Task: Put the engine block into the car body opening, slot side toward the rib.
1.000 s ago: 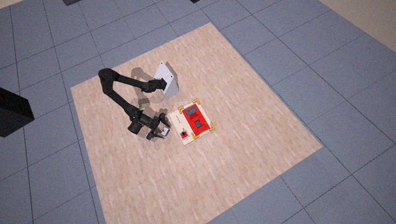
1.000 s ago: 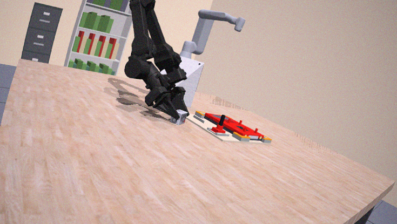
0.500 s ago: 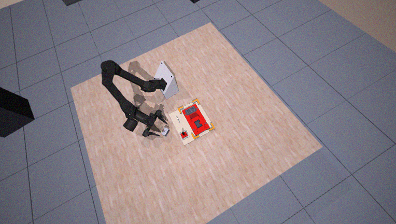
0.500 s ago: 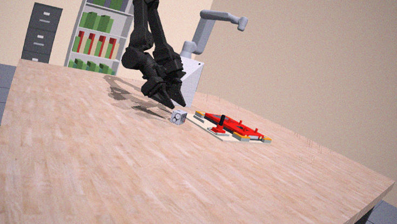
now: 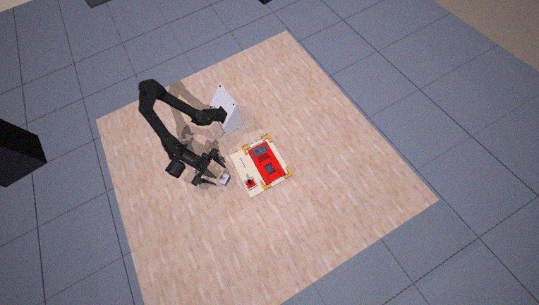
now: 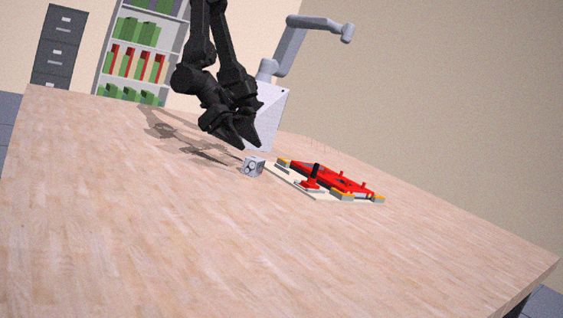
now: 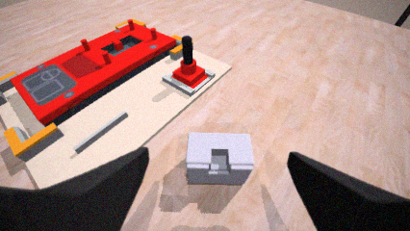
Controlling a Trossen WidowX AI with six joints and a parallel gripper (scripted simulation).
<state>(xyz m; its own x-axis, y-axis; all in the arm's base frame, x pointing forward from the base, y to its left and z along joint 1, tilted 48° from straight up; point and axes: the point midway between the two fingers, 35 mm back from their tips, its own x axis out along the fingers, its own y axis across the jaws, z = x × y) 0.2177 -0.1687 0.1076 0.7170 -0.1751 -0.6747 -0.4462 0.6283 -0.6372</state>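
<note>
My gripper tip is 3 cm above the engine block and 1 cm short of it.
</note>
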